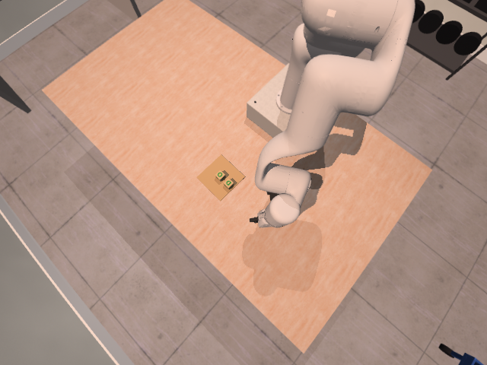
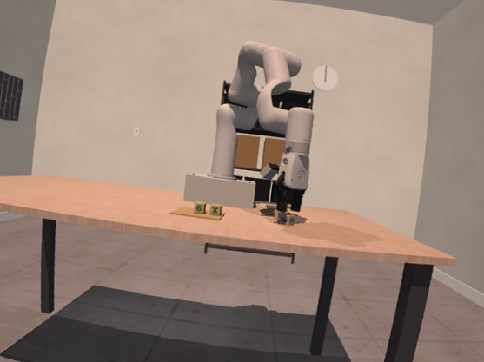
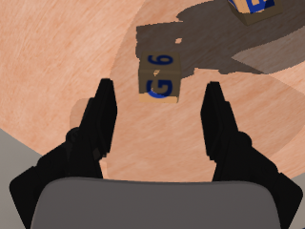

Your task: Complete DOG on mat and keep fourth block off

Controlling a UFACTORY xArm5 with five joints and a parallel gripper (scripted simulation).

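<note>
Right now my hand is 40 mm above the blue-lettered block. Round my hand: mat: 260 mm to the right, 50 mm below, 30 mm ahead.
</note>
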